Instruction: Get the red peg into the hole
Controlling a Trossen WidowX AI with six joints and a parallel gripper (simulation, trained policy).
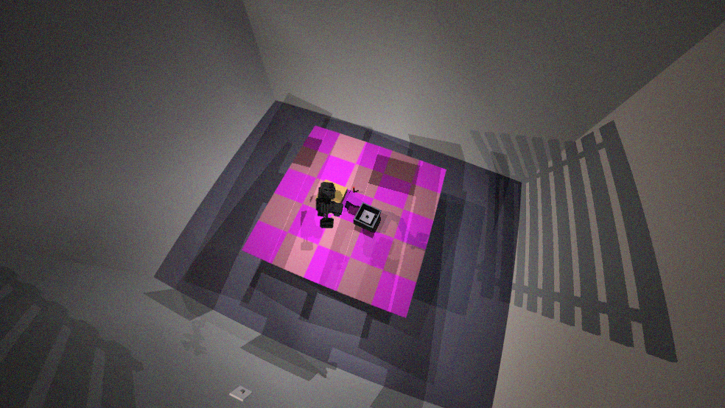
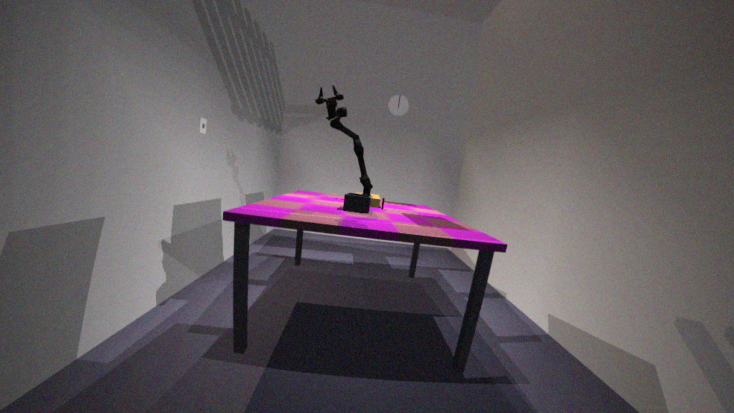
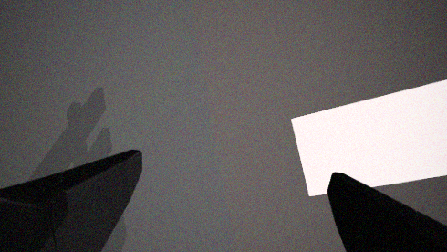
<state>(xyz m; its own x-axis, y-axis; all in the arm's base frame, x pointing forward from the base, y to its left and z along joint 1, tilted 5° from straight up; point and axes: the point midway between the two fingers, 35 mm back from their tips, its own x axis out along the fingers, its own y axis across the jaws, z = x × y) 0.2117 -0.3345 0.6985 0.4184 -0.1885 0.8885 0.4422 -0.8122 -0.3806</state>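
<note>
My gripper tip is now 75 cm above the red peg, 47 cm to the right of it and 14 cm past it. Also, from my gripper tip: dark box 76 cm below, 31 cm to the left, 7 cm ahead.
</note>
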